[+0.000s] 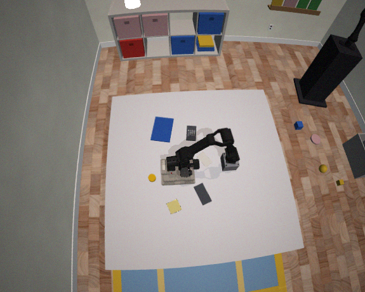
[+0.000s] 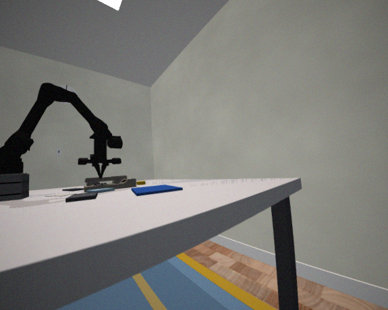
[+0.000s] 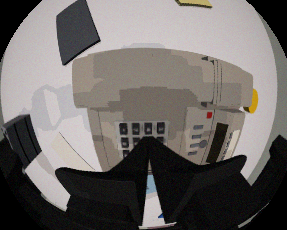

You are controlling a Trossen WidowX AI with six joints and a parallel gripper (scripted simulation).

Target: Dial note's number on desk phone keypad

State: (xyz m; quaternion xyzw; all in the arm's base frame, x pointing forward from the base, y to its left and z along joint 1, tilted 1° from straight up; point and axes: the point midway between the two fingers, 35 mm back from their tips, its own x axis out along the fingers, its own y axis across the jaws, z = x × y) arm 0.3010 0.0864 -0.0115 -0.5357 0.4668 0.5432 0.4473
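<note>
My hand is 40 mm short of the beige desk phone, 10 mm to the right of it and 70 mm above it. From my hand the other things lie so: dark grey card (140 mm behind, 140 mm to the left, 80 mm below); then handset (20 mm ahead, 60 mm to the left, 40 mm below); then cream note (140 mm behind, 100 mm to the right, 90 mm below).
</note>
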